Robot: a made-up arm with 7 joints.
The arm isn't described. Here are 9 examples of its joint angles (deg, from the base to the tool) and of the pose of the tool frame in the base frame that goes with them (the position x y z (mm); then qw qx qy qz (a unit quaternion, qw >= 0)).
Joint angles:
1: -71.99 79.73 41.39 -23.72 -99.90 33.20 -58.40
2: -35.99 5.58 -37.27 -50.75 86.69 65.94 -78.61
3: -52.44 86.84 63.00 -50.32 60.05 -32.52 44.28
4: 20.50 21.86 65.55 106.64 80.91 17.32 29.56
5: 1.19 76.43 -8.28 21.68 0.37 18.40 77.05
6: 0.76 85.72 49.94 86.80 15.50 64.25 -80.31
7: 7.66 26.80 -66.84 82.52 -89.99 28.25 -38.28
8: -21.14 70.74 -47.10 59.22 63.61 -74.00 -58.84
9: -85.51 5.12 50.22 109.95 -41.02 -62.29 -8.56
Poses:
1: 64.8 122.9 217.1 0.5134 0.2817 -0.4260 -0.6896
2: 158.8 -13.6 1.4 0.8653 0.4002 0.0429 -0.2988
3: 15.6 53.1 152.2 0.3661 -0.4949 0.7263 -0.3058
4: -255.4 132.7 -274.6 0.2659 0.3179 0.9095 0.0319
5: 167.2 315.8 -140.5 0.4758 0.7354 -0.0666 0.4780
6: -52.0 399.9 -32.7 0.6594 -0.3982 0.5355 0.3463
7: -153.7 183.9 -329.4 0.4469 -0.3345 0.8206 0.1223
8: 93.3 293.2 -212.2 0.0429 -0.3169 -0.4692 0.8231
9: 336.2 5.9 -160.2 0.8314 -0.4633 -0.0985 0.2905
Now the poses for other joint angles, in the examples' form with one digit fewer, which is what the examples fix.
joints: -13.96 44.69 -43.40 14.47 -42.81 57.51 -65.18
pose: 114 120 -303 0.450 -0.260 0.711 -0.474
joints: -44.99 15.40 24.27 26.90 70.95 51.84 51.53
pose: 287 185 -145 0.454 0.590 0.139 0.653
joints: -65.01 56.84 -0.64 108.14 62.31 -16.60 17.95
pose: 222 320 -155 0.656 0.660 0.343 0.129
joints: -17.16 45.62 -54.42 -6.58 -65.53 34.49 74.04
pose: 117 23 -264 0.803 0.303 0.494 0.137
